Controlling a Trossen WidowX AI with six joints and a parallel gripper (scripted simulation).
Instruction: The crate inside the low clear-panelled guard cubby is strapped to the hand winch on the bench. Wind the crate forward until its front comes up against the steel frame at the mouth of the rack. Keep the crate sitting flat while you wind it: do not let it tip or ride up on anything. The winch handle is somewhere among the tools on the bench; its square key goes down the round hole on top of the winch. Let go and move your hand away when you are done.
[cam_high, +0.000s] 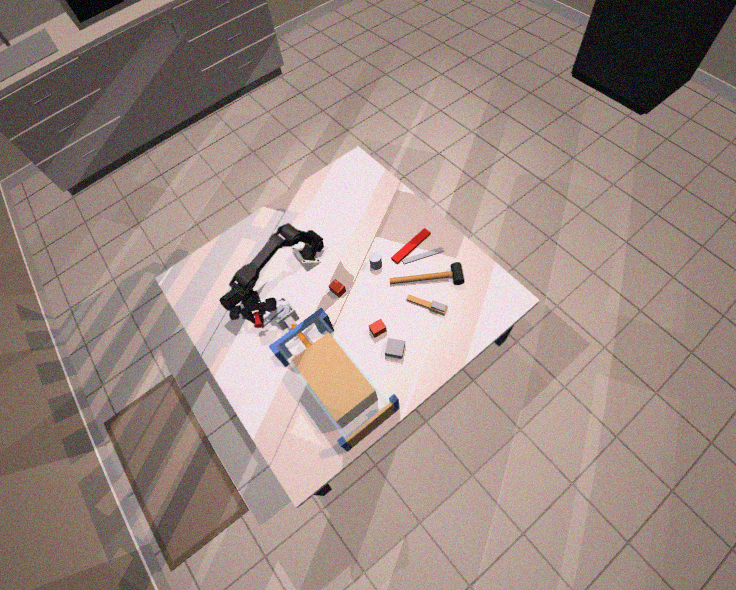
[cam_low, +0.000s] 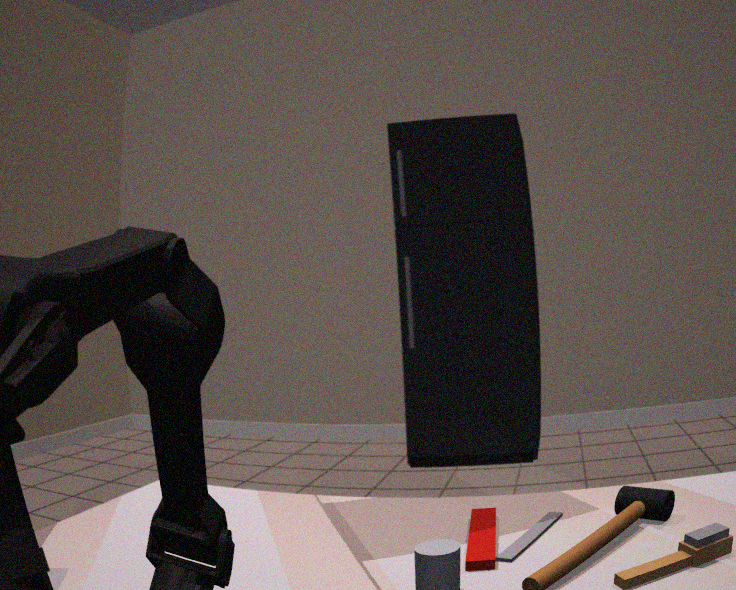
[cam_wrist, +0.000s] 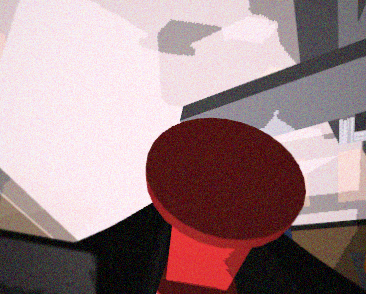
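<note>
Right now my gripper tip is 40 mm to the right of the winch handle, 30 mm above it and 20 mm past it. Round my gripper tip: clear-panelled cubby (360 mm ahead, 160 mm to the left, 20 mm below); then grey hand winch (100 mm below, 90 mm to the left, 60 mm behind); then red knob (10 mm behind).
</note>
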